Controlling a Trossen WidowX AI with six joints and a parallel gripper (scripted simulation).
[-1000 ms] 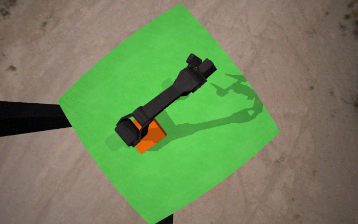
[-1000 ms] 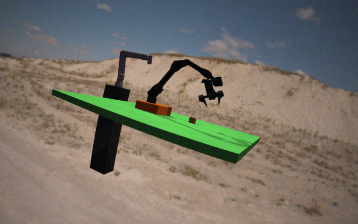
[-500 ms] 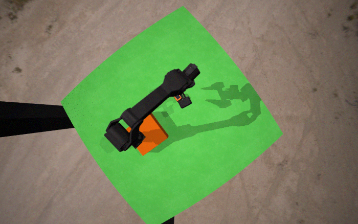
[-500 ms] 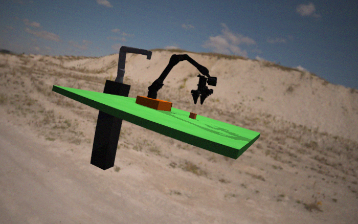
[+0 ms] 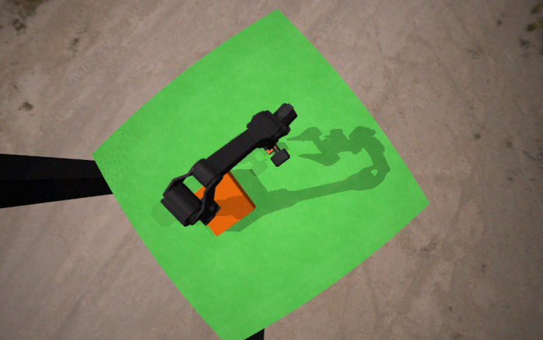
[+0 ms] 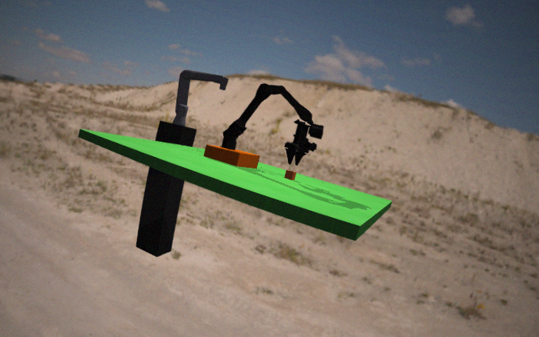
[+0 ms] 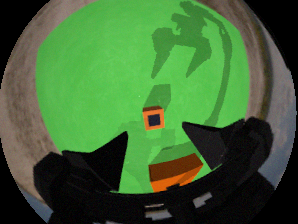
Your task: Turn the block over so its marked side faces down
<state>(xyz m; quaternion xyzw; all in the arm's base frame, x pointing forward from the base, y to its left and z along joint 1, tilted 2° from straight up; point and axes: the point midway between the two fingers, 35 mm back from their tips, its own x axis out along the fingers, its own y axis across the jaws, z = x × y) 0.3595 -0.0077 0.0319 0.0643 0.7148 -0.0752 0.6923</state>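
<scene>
Right now the block is 4 cm below my gripper tip.
</scene>
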